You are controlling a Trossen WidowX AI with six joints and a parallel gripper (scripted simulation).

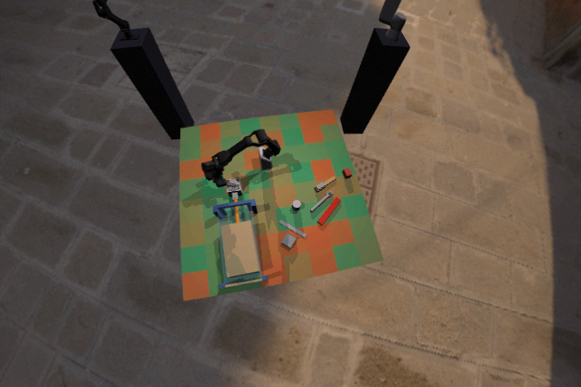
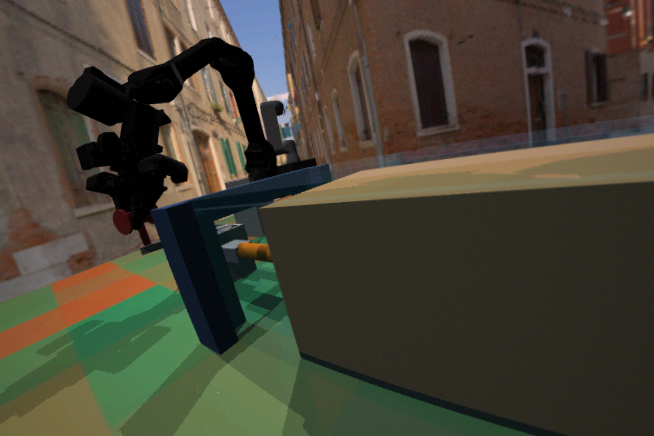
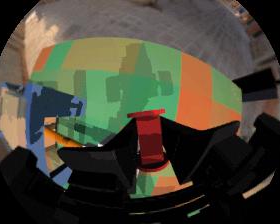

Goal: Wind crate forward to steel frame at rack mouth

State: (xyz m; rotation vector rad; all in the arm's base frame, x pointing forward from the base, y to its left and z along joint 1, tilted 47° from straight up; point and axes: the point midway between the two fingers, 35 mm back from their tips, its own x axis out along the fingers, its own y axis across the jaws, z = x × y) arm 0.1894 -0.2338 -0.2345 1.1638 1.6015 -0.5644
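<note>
The grey winch handle lies 50 mm to the left of my gripper tip and 30 mm below it. Also, from my gripper tip: red knob: 20 mm to the left, 10 mm behind; grey winch: 110 mm to the left, 100 mm below; round puck: 530 mm to the left, 170 mm ahead, 100 mm below.
</note>
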